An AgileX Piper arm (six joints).
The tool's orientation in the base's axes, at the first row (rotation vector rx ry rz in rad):
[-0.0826, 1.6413, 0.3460]
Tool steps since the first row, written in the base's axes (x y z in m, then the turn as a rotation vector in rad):
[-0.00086, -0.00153, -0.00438, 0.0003, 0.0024, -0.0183]
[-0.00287, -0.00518, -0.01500, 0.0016, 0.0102, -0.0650]
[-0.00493, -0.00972, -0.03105, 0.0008, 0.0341, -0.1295]
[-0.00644, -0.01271, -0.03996, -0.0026, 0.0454, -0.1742]
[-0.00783, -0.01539, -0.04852, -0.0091, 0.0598, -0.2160]
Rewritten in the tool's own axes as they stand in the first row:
[0.00416, -0.00200, -0.00097, 0.0183, -0.0010, 0.0021]
[0.01426, -0.00680, -0.00325, 0.0653, -0.0020, 0.0083]
[0.02956, -0.01338, -0.00547, 0.1324, 0.0096, 0.0180]
[0.03803, -0.01738, -0.00719, 0.1784, 0.0135, 0.0205]
[0.04618, -0.02106, -0.00873, 0.2223, 0.0215, 0.0208]

